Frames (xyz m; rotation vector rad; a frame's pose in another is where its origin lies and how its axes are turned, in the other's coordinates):
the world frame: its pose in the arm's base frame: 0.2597 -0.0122 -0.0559 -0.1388 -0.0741 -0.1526
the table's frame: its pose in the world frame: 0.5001 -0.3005 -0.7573 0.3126 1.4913 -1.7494
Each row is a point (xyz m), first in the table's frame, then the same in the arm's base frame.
Working: the table's frame: its pose in the arm's base frame: 0.7533 -0.4880 -0.7221 0.4239 1.3152 -1.9298

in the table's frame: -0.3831 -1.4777 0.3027
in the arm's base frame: -0.0373 -0.3260 0.6085
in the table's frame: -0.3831 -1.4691 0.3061
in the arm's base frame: -0.0306 -0.3307 0.6043
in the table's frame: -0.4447 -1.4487 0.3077
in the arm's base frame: 0.0256 -0.3117 0.6308
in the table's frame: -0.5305 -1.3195 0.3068
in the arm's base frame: 0.1774 -0.3018 0.6009
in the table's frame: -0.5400 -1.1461 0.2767
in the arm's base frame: 0.3071 -0.3041 0.4815
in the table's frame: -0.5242 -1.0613 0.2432
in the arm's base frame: 0.3544 -0.2965 0.4024
